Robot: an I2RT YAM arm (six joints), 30 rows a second.
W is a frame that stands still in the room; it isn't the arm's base.
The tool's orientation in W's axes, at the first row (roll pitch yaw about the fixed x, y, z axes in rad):
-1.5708, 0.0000, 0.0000
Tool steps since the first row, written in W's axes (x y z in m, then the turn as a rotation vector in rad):
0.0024, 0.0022, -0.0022, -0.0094, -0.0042, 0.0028
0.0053, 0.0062, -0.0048, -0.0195, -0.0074, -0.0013
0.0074, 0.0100, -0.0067, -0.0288, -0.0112, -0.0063
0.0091, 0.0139, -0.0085, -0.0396, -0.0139, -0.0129
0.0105, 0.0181, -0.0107, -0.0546, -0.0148, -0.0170
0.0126, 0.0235, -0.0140, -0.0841, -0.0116, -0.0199
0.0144, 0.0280, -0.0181, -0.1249, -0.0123, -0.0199
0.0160, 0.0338, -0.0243, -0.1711, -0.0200, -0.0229
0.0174, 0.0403, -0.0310, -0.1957, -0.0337, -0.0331
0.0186, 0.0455, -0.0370, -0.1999, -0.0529, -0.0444
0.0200, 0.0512, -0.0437, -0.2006, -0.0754, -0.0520
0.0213, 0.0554, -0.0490, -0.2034, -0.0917, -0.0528
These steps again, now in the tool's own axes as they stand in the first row. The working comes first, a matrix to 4 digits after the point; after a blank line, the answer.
The tool's axes in the first row as the columns of a matrix, in W's axes (used below as rounded here):
1.0000, 0.0000, 0.0000
0.0000, 0.0000, 1.0000
0.0000, -1.0000, 0.0000

0.0024, 0.0022, 0.0022, -0.0094, -0.0028, -0.0042
0.0053, 0.0048, 0.0062, -0.0195, 0.0013, -0.0074
0.0074, 0.0067, 0.0100, -0.0288, 0.0063, -0.0112
0.0091, 0.0085, 0.0139, -0.0396, 0.0129, -0.0139
0.0105, 0.0107, 0.0181, -0.0546, 0.0170, -0.0148
0.0126, 0.0140, 0.0235, -0.0841, 0.0199, -0.0116
0.0144, 0.0181, 0.0280, -0.1249, 0.0199, -0.0123
0.0160, 0.0243, 0.0338, -0.1711, 0.0229, -0.0200
0.0174, 0.0310, 0.0403, -0.1957, 0.0331, -0.0337
0.0186, 0.0370, 0.0455, -0.1999, 0.0444, -0.0529
0.0200, 0.0437, 0.0512, -0.2006, 0.0520, -0.0754
0.0213, 0.0490, 0.0554, -0.2034, 0.0528, -0.0917

